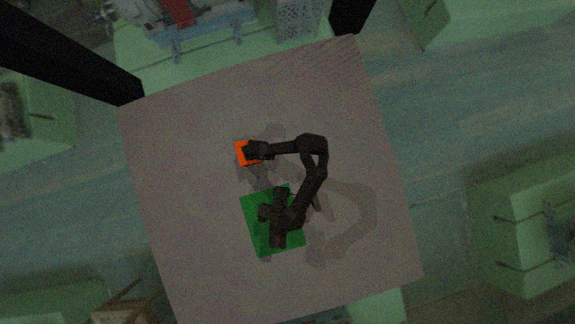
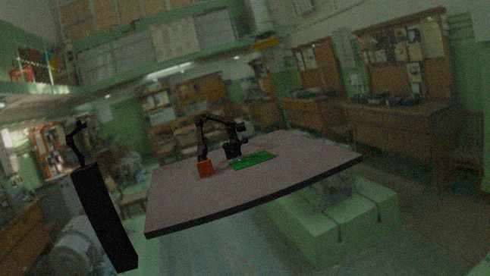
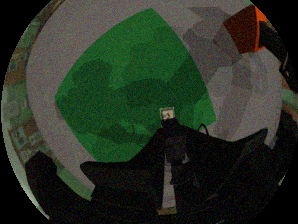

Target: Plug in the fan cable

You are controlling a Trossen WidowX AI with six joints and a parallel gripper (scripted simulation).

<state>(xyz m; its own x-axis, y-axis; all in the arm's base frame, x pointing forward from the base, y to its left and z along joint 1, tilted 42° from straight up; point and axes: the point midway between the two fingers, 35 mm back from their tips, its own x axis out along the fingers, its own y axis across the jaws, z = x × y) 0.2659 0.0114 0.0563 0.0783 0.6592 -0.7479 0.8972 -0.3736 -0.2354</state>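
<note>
Now: gripper tip 70 mm short of the green board, 60 mm to the left of it and 70 mm above it. The rest, counted from my gripper tip: dark fan plug: 10 mm to the left, 10 mm above; then dark fan: 140 mm to the left, 10 mm above.
</note>
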